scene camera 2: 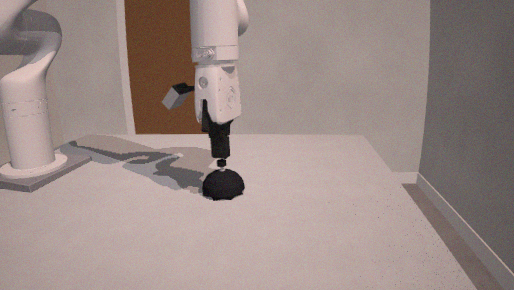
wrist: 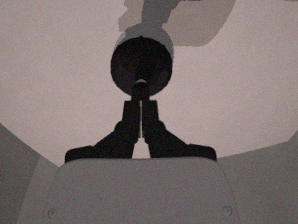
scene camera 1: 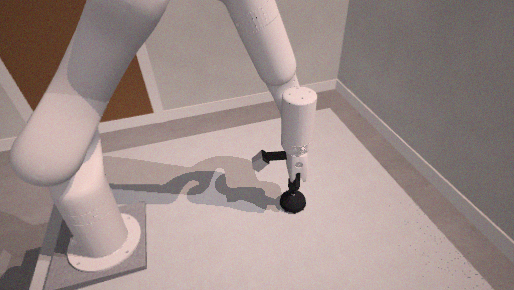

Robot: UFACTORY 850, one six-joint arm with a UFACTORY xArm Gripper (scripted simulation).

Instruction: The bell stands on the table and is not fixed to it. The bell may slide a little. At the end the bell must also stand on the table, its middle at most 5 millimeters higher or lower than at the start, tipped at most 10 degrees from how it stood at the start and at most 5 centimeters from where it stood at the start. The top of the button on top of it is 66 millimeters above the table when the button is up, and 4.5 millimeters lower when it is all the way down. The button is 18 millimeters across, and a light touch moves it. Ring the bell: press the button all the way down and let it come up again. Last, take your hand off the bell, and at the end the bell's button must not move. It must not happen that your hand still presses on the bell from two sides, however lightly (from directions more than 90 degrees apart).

Labels:
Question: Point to a bell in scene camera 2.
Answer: At 220, 184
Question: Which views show the gripper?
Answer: Scene camera 2, the wrist view and scene camera 1: all of them.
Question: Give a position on a bell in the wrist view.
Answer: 141, 59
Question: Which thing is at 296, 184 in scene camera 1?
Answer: The gripper.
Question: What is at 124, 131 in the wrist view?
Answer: The gripper.

